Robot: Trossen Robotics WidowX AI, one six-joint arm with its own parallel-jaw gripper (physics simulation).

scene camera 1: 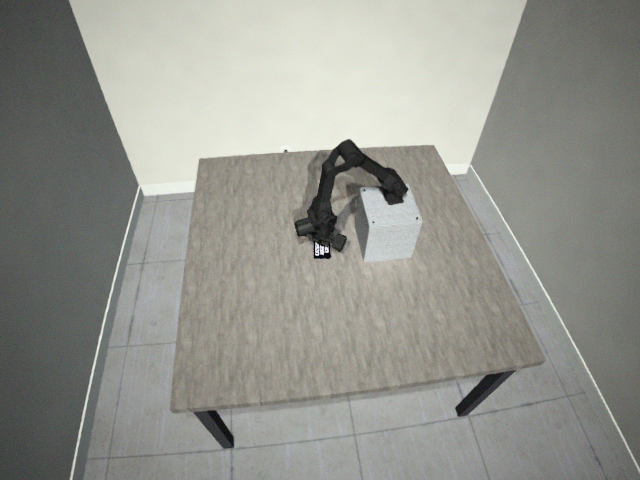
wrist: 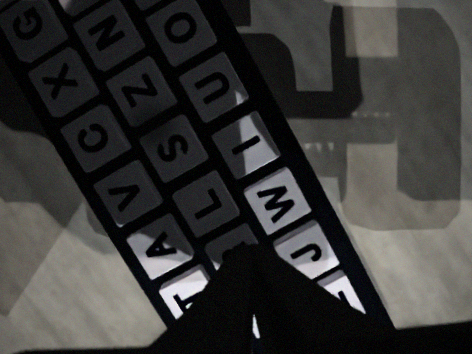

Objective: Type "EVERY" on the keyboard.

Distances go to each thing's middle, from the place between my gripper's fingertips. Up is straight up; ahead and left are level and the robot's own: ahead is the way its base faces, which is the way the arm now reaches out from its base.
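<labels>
My gripper is right at the r key (wrist: 218,249), as I see it. Counted from my hand, the v key (wrist: 129,192) is 40 mm to the right and 10 mm ahead. The j key (wrist: 306,248) is 10 mm to the left of my hand and 10 mm behind it, and the e key (wrist: 337,283) is 30 mm to the left of my hand and 10 mm behind it.
</labels>
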